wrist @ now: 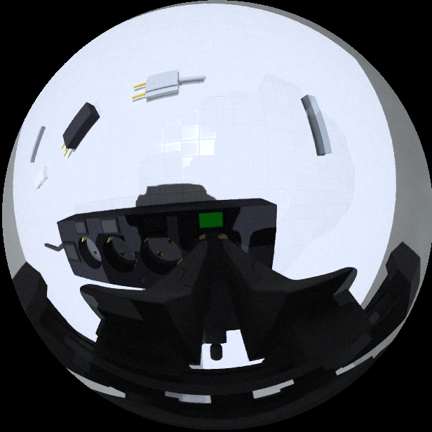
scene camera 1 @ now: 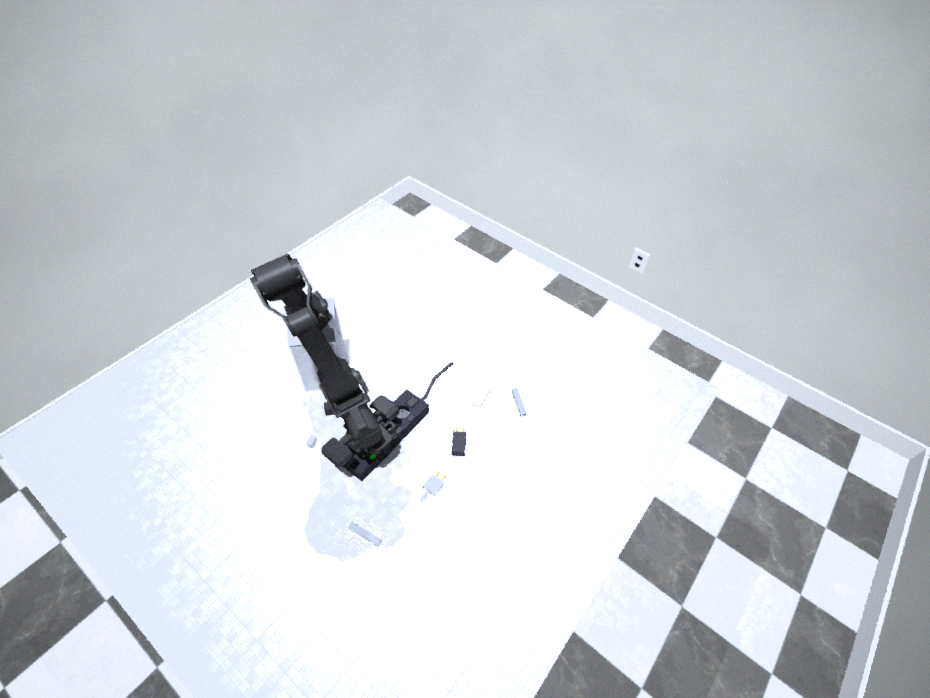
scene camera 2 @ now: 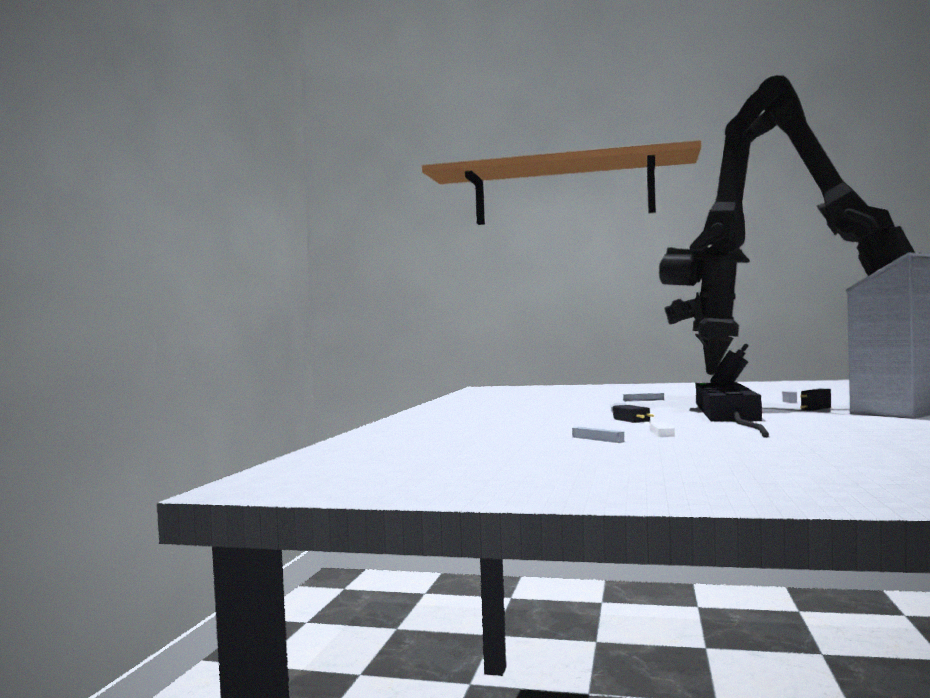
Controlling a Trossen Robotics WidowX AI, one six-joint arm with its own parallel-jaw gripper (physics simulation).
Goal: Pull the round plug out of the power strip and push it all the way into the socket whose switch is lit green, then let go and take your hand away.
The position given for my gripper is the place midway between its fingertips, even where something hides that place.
I see my gripper point(scene camera 2: 710, 374), a grey plug point(wrist: 164, 83) and a round black plug point(scene camera 2: 731, 366).
The round black plug is seen too in the wrist view point(wrist: 219, 311). My gripper also shows in the wrist view point(wrist: 214, 246) and in scene camera 1 point(scene camera 1: 368, 449).
